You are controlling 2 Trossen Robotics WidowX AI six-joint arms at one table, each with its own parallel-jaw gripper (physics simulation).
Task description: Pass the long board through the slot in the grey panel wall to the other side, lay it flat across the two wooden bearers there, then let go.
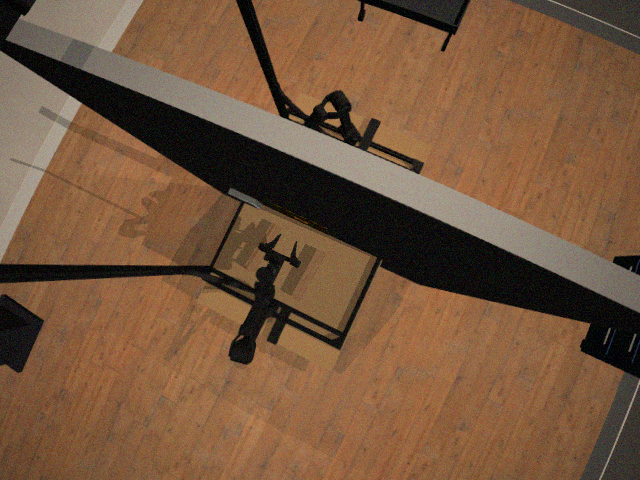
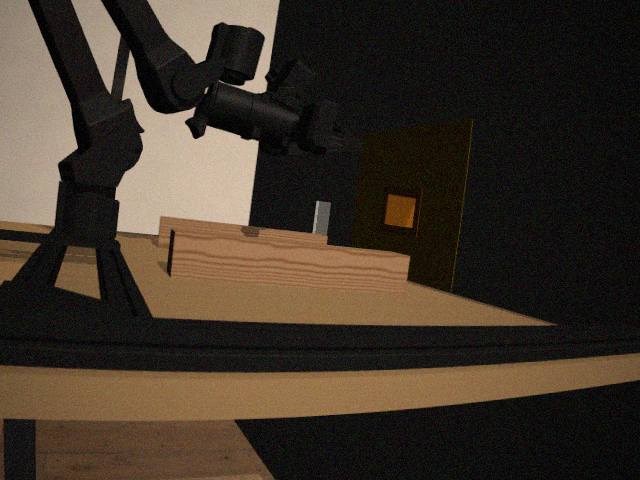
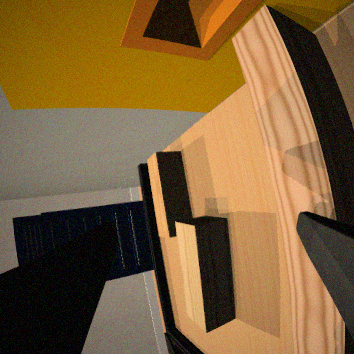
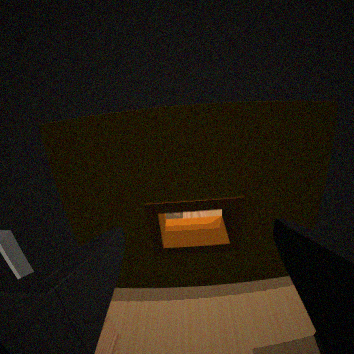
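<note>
The grey panel wall (image 1: 366,162) (image 3: 70,147) carries a yellow panel (image 2: 413,157) (image 3: 88,53) (image 4: 175,147) with a rectangular slot (image 2: 400,210) (image 3: 175,21) (image 4: 194,232). The long board (image 3: 277,123), pale wood with a dark edge, lies on the table on the lit side and runs toward the slot. My left gripper (image 3: 208,227) is open and empty beside it. On the dark side, two wooden bearers (image 2: 285,269) (image 2: 237,232) lie on the table. My right gripper (image 1: 284,248) (image 4: 199,232) is open and empty, above the table and facing the slot.
Two short wooden blocks (image 3: 172,189) (image 3: 211,267) stand on the lit-side table near its edge. A small grey upright piece (image 2: 322,217) (image 4: 14,253) (image 1: 244,197) stands by the wall, left of the yellow panel. Black frame rails (image 1: 361,286) edge the table.
</note>
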